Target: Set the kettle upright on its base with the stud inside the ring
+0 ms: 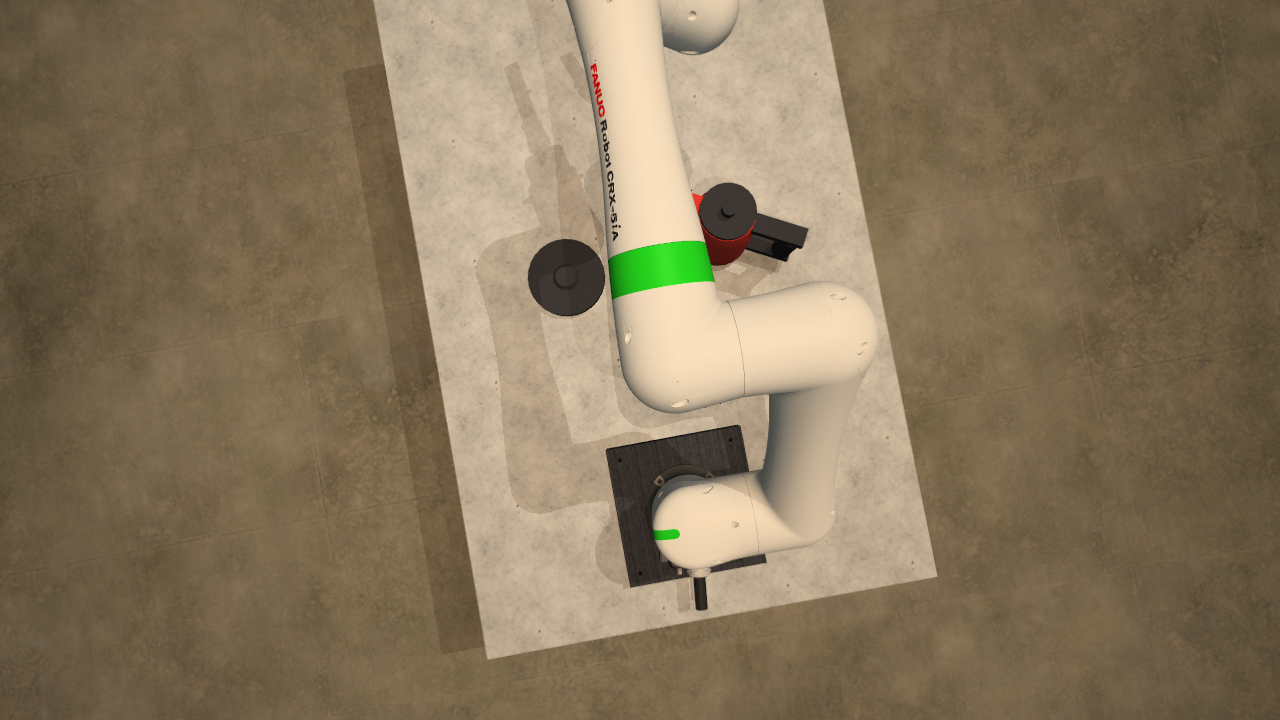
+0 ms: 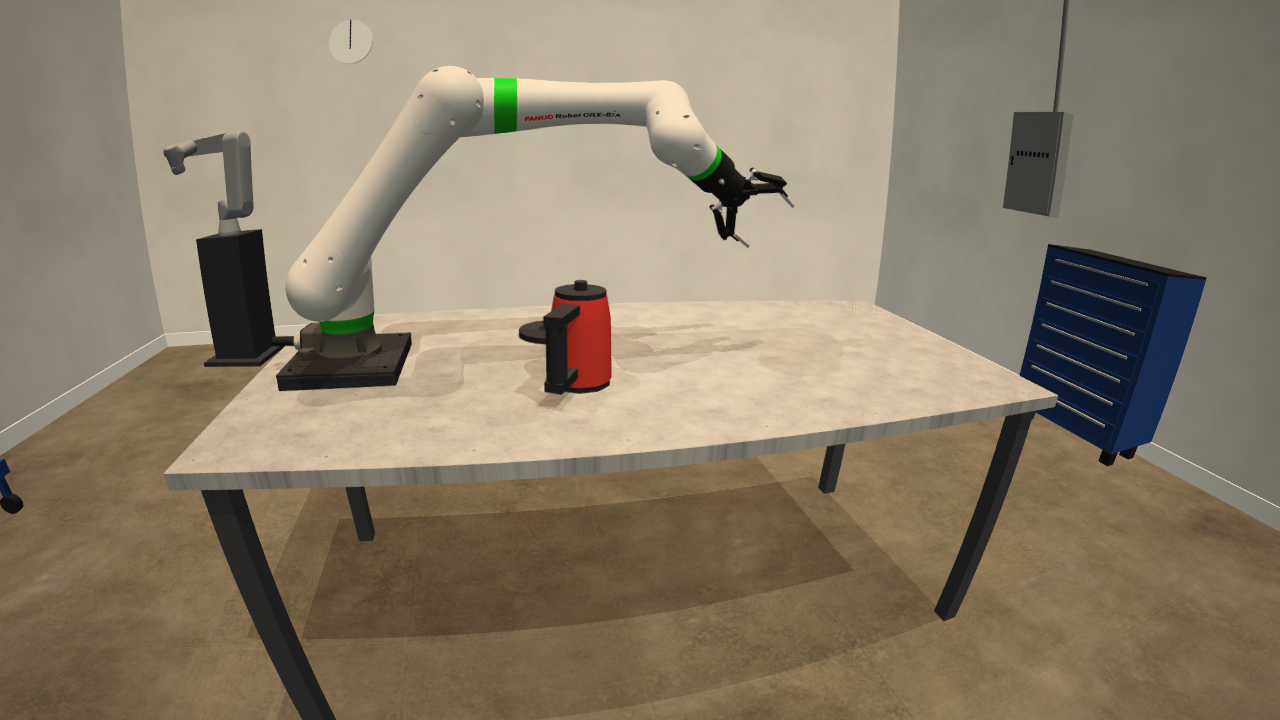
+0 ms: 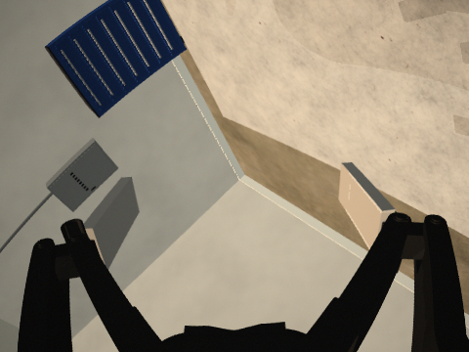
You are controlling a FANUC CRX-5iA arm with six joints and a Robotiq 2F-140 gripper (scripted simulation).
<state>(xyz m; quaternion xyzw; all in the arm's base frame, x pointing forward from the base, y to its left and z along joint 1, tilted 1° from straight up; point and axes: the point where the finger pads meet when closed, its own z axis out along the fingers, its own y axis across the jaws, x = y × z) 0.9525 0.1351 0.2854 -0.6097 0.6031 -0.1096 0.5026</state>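
Right now my hand is 46 cm past the red kettle, 27 cm to the left of it and 20 cm above it. Also, from my hand: round black base (51 cm behind, 6 cm to the left, 29 cm below).
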